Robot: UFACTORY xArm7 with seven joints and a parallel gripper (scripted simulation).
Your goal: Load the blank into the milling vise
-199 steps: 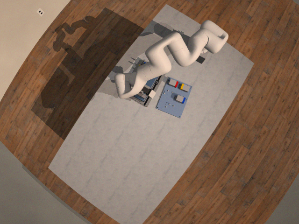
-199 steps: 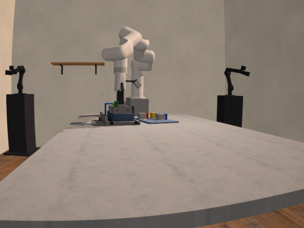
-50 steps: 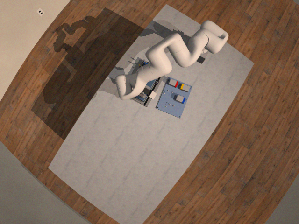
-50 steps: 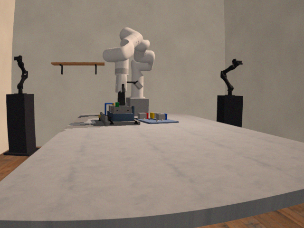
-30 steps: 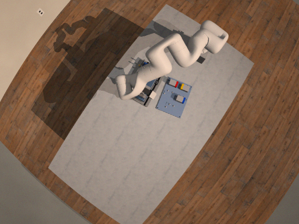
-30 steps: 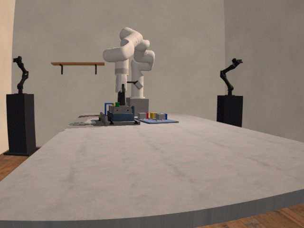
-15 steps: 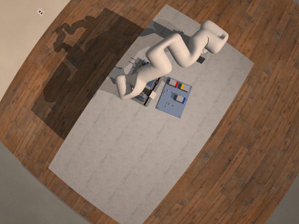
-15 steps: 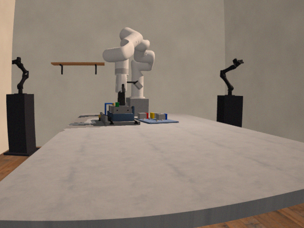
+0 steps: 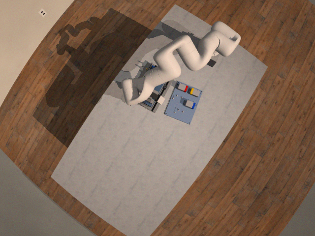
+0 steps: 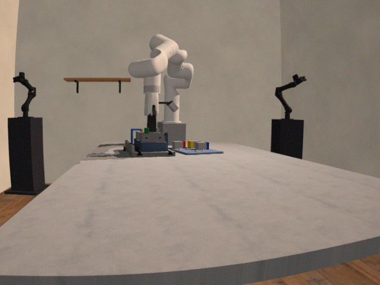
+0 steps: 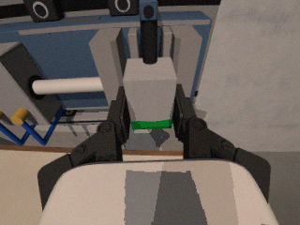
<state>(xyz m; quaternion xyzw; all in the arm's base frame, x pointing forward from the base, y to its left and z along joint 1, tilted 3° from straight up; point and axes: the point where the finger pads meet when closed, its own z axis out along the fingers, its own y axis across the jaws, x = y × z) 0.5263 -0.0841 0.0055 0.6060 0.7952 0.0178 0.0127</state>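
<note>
My hand is 2 cm above the green-ended blank. Also, from my hand: milling vise: 7 cm behind, 2 cm to the right, 8 cm below; fixed jaw: 3 cm ahead, 1 cm to the left, 5 cm below; work stop rod: 1 cm behind, 4 cm to the left, 3 cm below.
</note>
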